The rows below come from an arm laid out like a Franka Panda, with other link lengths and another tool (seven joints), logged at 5 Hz.
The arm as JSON. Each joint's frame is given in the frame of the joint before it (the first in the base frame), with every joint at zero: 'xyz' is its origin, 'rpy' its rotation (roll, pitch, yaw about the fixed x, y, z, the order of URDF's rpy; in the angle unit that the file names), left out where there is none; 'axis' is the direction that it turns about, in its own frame. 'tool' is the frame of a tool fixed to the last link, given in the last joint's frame.
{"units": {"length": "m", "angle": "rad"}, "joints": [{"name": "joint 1", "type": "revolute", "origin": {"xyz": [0.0, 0.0, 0.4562]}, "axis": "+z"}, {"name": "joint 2", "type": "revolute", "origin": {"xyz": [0.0, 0.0, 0.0]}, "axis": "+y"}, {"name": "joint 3", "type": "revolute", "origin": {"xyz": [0.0, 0.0, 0.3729]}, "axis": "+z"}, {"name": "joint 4", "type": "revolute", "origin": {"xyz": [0.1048, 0.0, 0.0]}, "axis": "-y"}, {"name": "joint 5", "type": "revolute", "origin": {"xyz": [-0.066, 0.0, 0.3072]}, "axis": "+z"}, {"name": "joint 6", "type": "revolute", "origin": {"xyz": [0.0, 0.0, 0.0]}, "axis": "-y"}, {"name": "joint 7", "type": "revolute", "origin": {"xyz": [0.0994, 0.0, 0.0]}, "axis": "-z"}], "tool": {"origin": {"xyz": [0.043, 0.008, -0.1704], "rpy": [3.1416, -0.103, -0.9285]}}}
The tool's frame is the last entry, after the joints.
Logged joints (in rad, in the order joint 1, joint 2, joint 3, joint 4, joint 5, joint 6, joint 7), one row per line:
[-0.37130 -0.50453 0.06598 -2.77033 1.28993 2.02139 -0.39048]
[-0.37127 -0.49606 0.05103 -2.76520 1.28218 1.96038 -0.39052]
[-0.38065 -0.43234 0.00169 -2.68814 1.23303 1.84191 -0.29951]
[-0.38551 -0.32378 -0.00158 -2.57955 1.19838 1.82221 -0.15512]
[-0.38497 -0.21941 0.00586 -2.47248 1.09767 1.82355 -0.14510]
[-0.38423 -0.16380 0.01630 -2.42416 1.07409 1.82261 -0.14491]
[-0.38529 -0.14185 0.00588 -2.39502 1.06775 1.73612 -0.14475]
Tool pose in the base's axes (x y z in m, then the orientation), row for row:
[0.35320 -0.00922 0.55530 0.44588 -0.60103 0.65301 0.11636]
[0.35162 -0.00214 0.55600 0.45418 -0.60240 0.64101 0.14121]
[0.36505 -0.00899 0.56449 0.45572 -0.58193 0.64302 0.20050]
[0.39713 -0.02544 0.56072 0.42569 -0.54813 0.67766 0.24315]
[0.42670 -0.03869 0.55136 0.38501 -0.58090 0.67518 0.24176]
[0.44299 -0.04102 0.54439 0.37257 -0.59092 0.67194 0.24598]
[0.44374 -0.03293 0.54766 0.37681 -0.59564 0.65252 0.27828]
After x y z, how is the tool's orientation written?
As a quaternion, w x y z.
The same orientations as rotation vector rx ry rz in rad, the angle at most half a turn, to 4 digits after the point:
[-1.4888 1.6176 0.2882]
[-1.4867 1.5820 0.3485]
[-1.4352 1.5858 0.4945]
[-1.3703 1.6941 0.6079]
[-1.4799 1.7201 0.6159]
[-1.5142 1.7219 0.6303]
[-1.5233 1.6688 0.7117]

